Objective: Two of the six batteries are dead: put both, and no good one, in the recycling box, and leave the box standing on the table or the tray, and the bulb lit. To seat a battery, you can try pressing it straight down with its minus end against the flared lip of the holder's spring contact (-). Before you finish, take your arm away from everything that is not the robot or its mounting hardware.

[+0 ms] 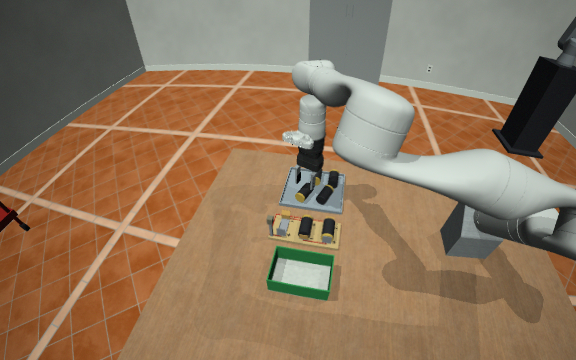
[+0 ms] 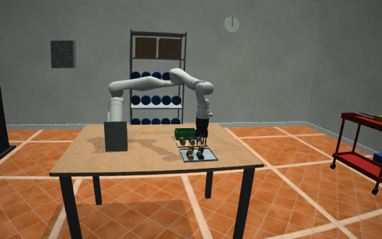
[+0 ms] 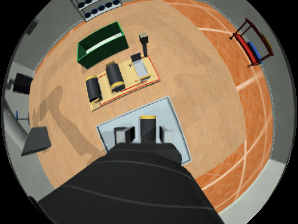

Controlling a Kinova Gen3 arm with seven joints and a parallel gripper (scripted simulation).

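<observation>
Right now my hand is 70 mm above the grey tray, 40 mm to the left of it and 30 mm past it. From my hand the other things lie so: green recycling box (290 mm to the left, 60 mm below, 40 mm behind).
</observation>
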